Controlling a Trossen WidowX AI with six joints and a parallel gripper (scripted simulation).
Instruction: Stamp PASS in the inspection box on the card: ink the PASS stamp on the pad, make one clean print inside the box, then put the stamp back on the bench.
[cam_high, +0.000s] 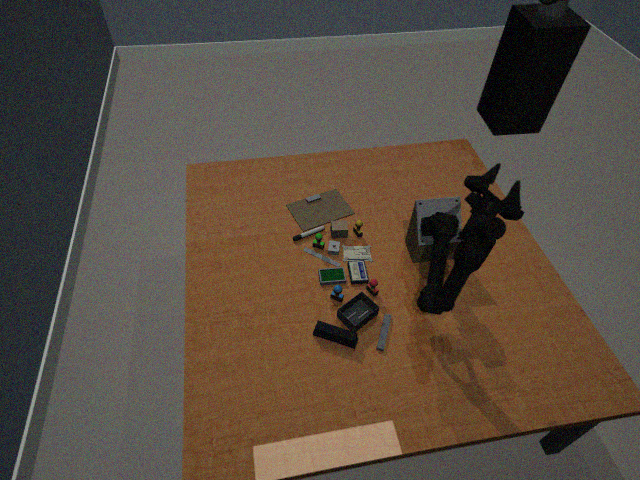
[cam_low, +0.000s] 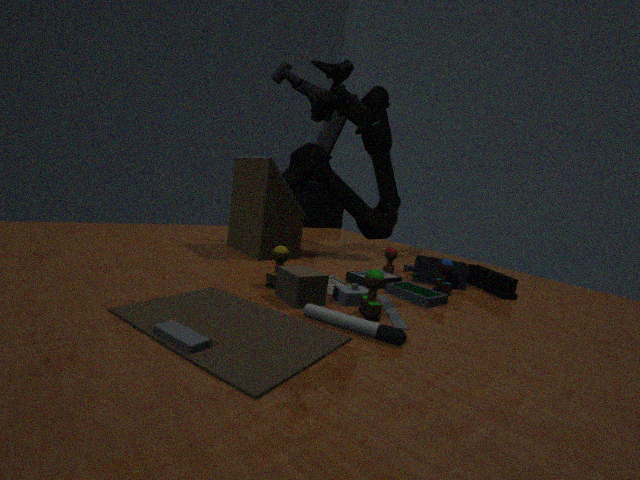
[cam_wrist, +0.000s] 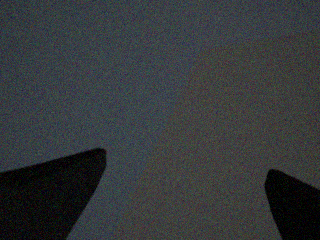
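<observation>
Now: the green stamp 490 mm ahead of my gripper tip, 190 mm to the right of it and 450 mm below it. Also, from my gripper tip: card (360 mm ahead, 140 mm to the right, 470 mm below); red stamp (340 mm ahead, 30 mm to the left, 450 mm below); grey bar (330 mm ahead, 200 mm to the left, 460 mm below).
</observation>
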